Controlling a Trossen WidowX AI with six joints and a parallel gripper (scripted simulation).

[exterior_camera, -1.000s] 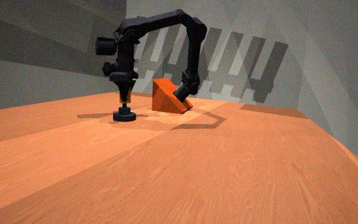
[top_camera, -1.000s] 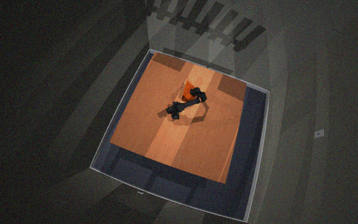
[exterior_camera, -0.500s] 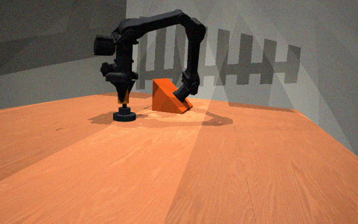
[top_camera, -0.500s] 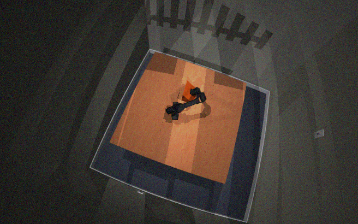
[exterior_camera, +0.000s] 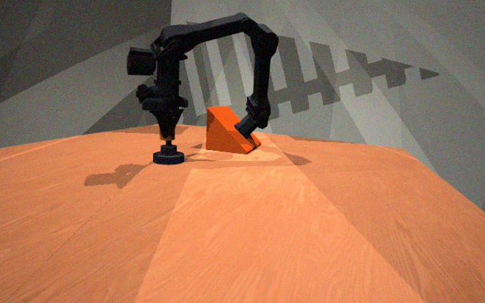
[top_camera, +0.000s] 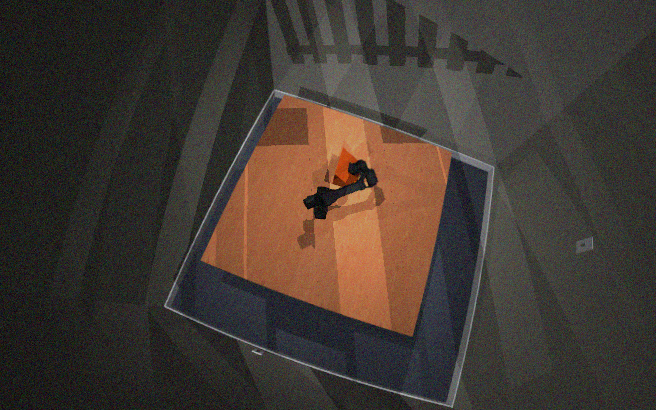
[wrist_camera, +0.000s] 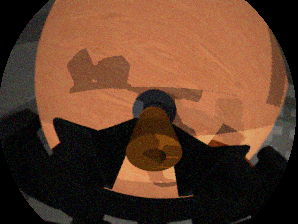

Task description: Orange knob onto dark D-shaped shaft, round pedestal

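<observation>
Now: the dark round pedestal 40 mm below my gripper tip. Round my gripper tip: orange knob (20 mm above).
</observation>
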